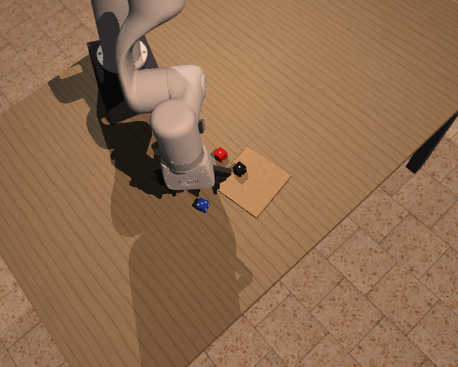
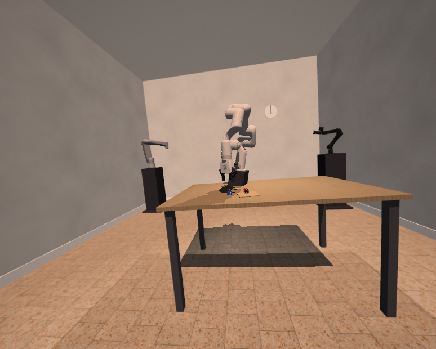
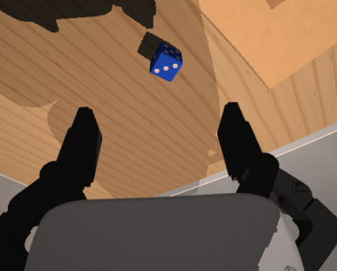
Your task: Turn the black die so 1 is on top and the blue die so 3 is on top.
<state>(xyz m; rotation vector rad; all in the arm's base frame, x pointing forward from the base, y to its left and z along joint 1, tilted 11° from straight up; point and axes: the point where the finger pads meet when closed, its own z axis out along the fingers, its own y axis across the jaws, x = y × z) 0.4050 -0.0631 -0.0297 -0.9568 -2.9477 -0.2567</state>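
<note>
Right now the blue die is 10 cm below my hand. From my hand the other things lie so: tan mat 3 cm ahead, 14 cm to the left, 11 cm below; then red die 8 cm behind, 12 cm to the left, 10 cm below; then black die 1 cm behind, 13 cm to the left, 9 cm below.
</note>
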